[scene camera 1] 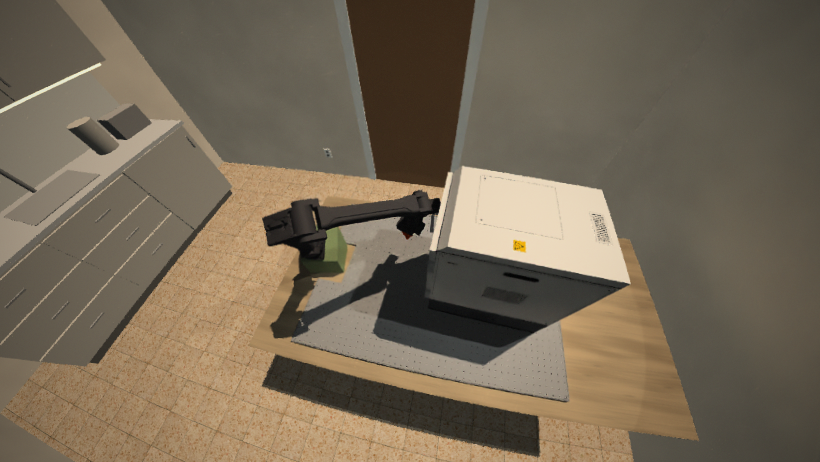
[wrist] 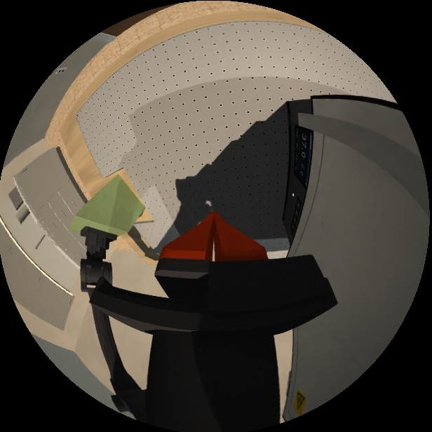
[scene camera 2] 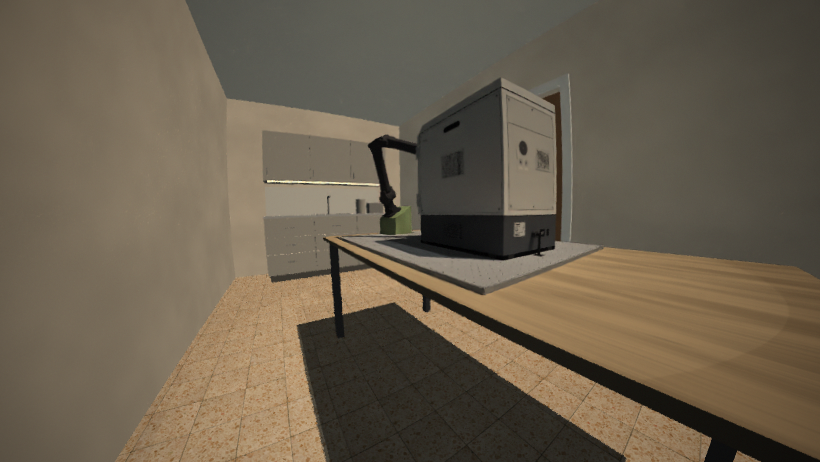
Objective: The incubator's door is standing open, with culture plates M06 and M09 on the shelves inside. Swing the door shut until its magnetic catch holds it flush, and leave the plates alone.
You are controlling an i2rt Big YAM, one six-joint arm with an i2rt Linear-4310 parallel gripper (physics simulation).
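Frame: origin at the arm's base, x ahead, y left, z up, level; centimetres.
Seen in the pictures: gripper, fingertip midpoint: (scene camera 1: 407, 238); arm's base, origin of the base link: (scene camera 1: 316, 246) (scene camera 2: 392, 213).
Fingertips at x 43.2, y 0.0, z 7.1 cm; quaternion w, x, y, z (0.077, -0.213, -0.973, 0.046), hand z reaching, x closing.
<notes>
Offsets run from my fingertips to a thing's middle. "*": to the spot under its first point. Level surfaces: height alone.
The white incubator {dy -14.1, dx +34.6, dz +6.2 cm} (scene camera 1: 533, 212) (scene camera 2: 464, 166) stands on the pegboard mat. Its door {* dy -10.9, dx +10.8, dz +30.3 cm} (scene camera 1: 440, 213) shows edge-on at the front in scene camera 1, lying along the cabinet front. In the wrist view the door (wrist: 365, 215) is a broad grey panel on the right, above the dark base with its 37.0 display. Whether it sits fully flush I cannot tell. Plates M06 and M09 do not show. My gripper (scene camera 1: 407, 234) (wrist: 213, 217) is shut and empty, its red fingertips pointing down in front of the door. The wrist is close to the door; contact cannot be made out. In scene camera 2 the incubator hides the gripper.
The arm stands on a green base block (scene camera 1: 325, 258) (scene camera 2: 395, 222) (wrist: 112, 207) across from the door. A grey perforated mat {dz -21.3 cm} (scene camera 1: 459, 367) (scene camera 2: 482, 281) (wrist: 200, 55) lies on the wooden table {dz -22.6 cm} (scene camera 1: 642, 367) (scene camera 2: 688, 321). A thin handle {* dy +4.9, dx +10.7, dz +4.2 cm} (scene camera 1: 432, 223) stands out from the door.
</notes>
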